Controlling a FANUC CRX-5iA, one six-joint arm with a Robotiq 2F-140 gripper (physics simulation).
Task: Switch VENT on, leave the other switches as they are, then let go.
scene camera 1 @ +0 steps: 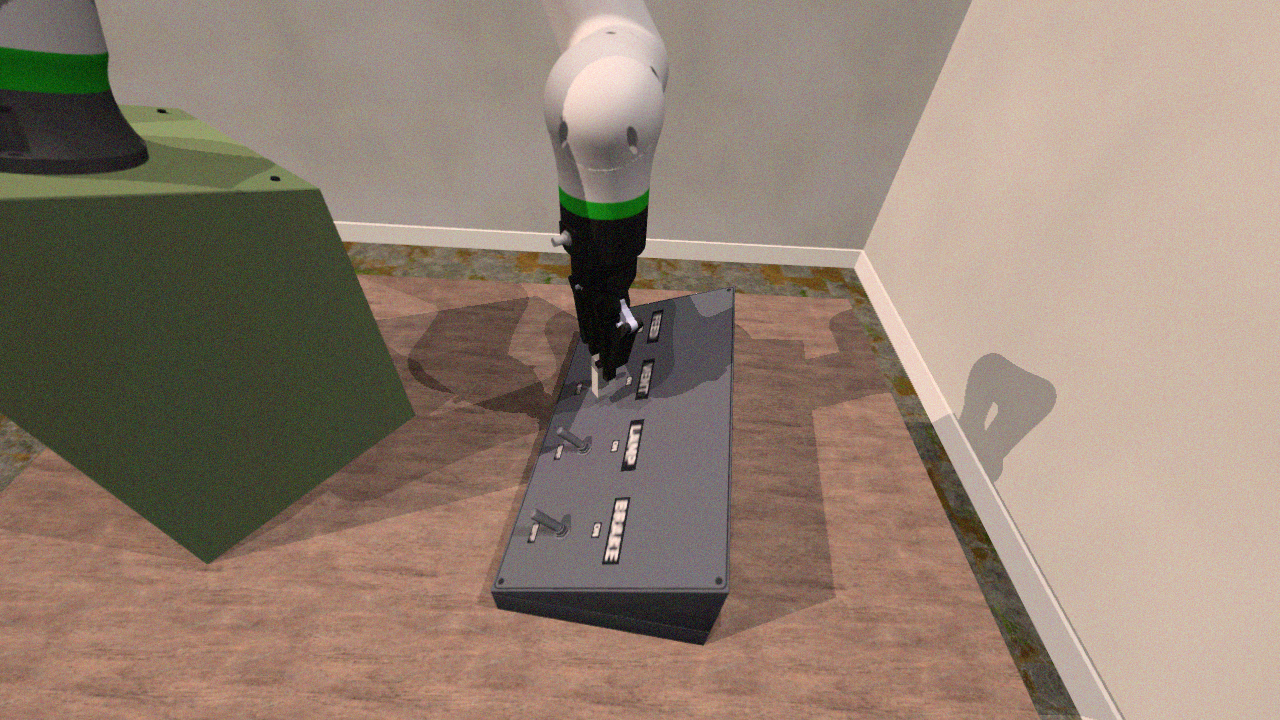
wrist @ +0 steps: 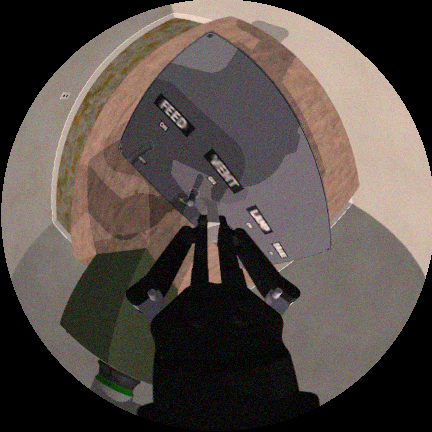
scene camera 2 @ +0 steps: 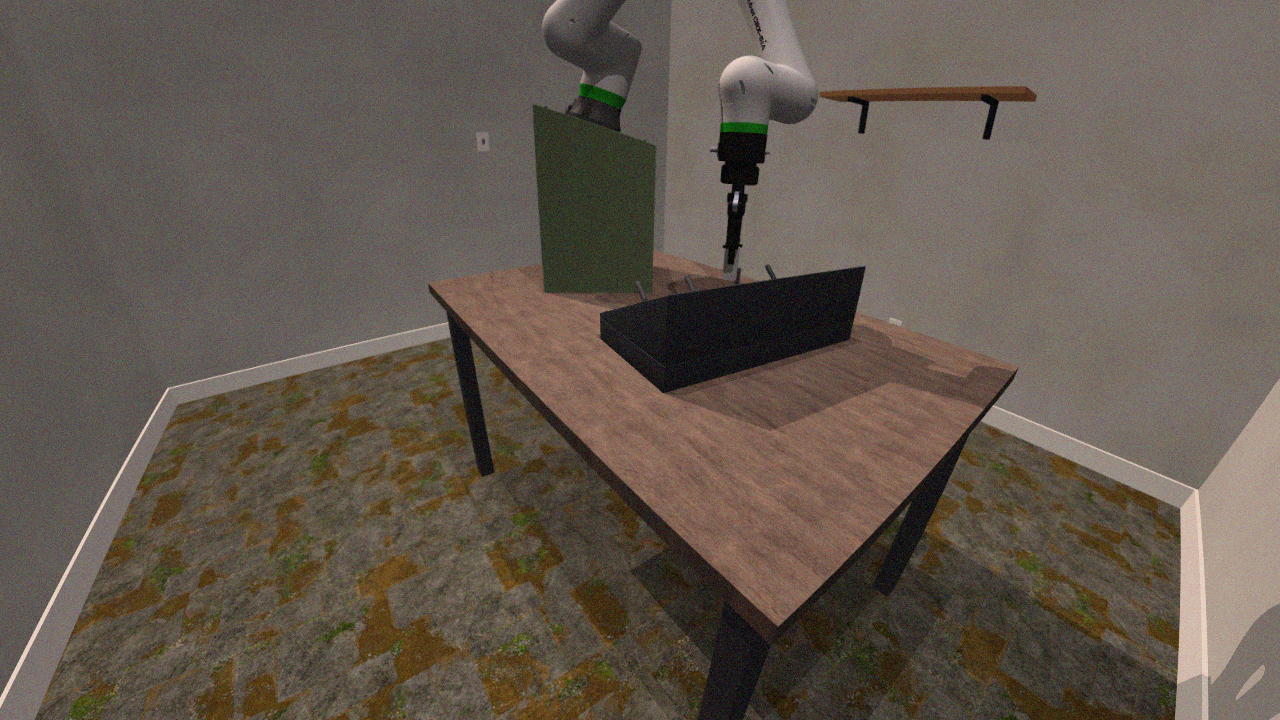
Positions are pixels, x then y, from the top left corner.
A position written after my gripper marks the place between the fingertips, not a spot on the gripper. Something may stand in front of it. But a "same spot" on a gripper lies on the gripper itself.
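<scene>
Scene camera 1 shows me my gripper, and so does the wrist view (210, 208). Scene camera 2 has my gripper in its picture too. On my gripper, the point (scene camera 1: 620, 366) and the point (scene camera 2: 732, 247) are the same spot.
</scene>
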